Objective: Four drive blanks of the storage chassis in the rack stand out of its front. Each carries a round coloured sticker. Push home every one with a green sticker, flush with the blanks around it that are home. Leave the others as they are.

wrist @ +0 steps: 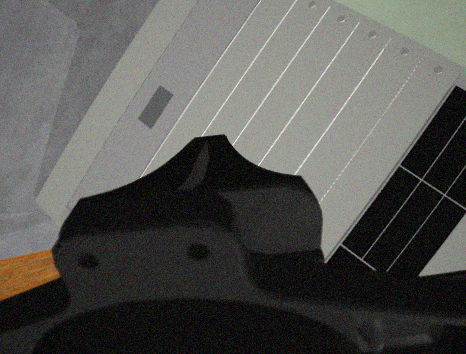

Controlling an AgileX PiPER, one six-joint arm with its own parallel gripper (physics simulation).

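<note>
The storage chassis shows in the wrist view as a block of black drive blanks (434,165) at the right, parted by thin light lines and running diagonally. Its lower end is hidden behind the gripper's body. No coloured sticker shows in this view, and I cannot tell which of these blanks stand out. My gripper (212,157) is seen from behind as a dark shape in the lower middle. Its fingertips are together, with nothing seen between them. They point up the view over the pale grey panels, to the left of the black blanks.
Pale grey rack panels (280,107) with white seams run diagonally, with small round holes at their upper ends. A small dark grey rectangle (156,107) sits on the left panel. Mottled grey surface lies at upper left, an orange wooden surface (25,272) at lower left, pale green at upper right.
</note>
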